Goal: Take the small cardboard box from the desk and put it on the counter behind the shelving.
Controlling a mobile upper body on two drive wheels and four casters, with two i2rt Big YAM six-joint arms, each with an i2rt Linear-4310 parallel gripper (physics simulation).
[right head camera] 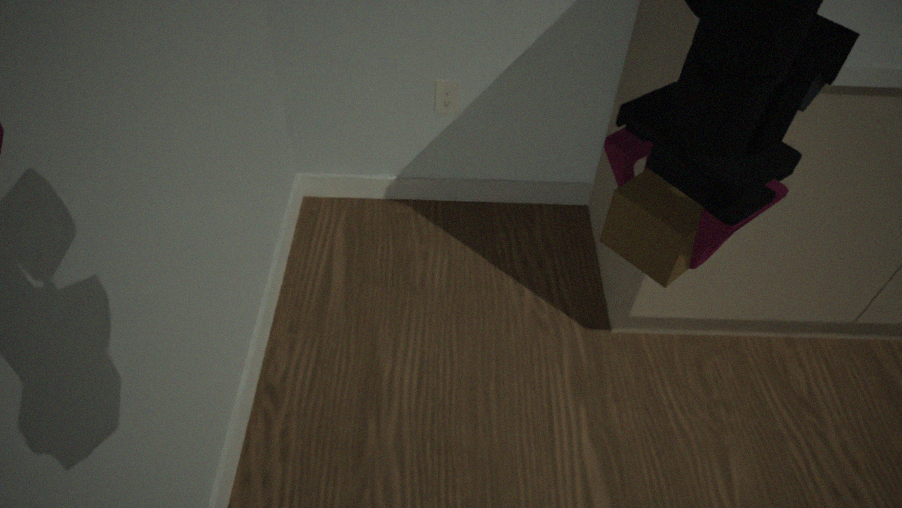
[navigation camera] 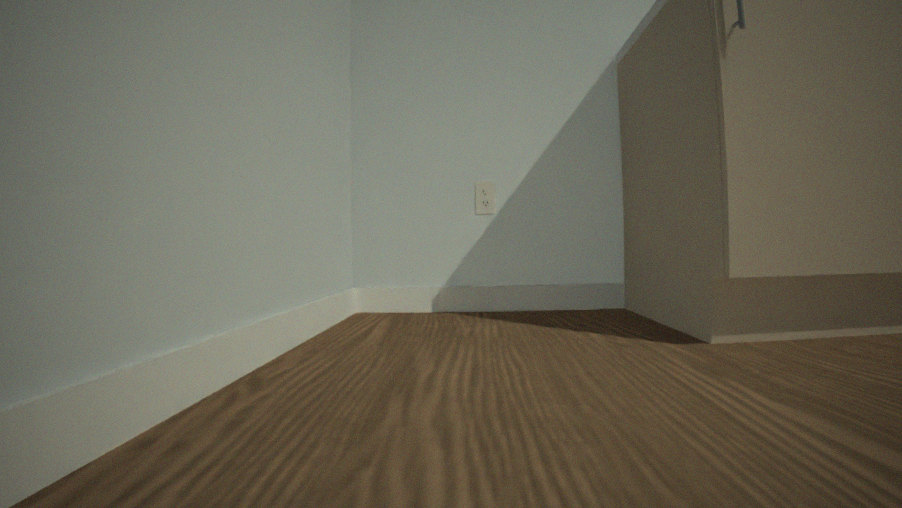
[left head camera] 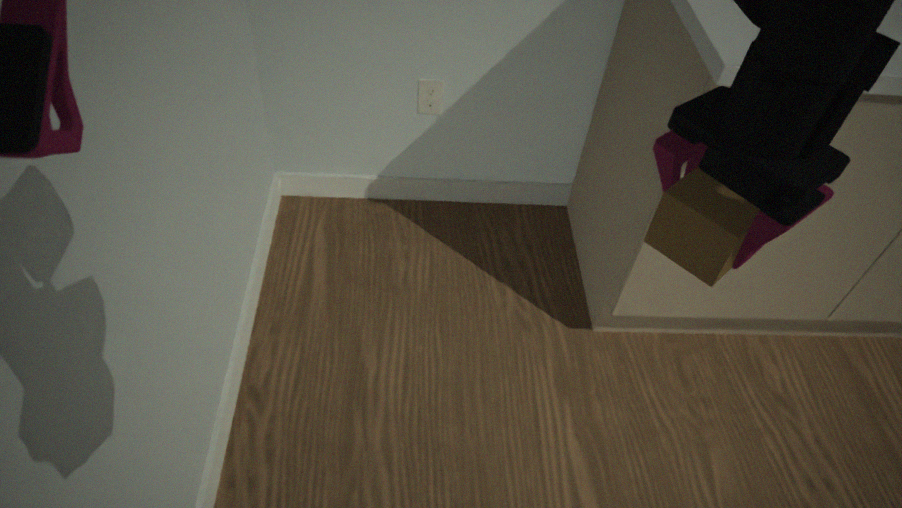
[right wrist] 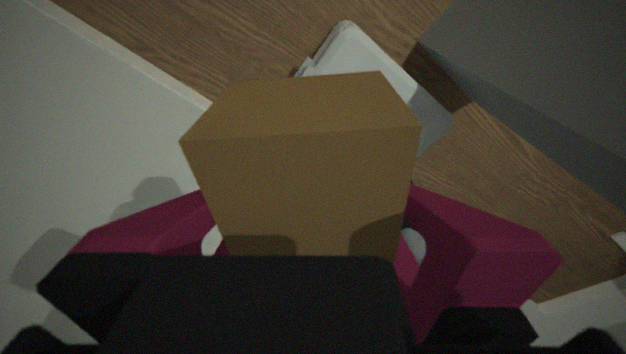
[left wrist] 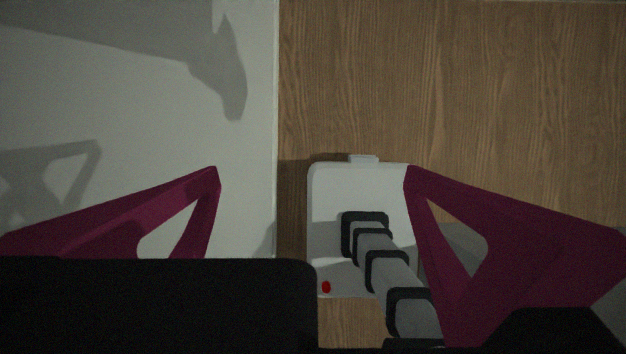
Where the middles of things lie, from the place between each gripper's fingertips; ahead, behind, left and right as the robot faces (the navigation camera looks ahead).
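Labels:
Small brown cardboard box [left head camera: 700, 224]: 90 mm ahead of my left hand, 440 mm to the right of it, 120 mm below it.
My right gripper: 20 mm below the box. By its middle, the box is nearer to my right gripper than to my left hand.

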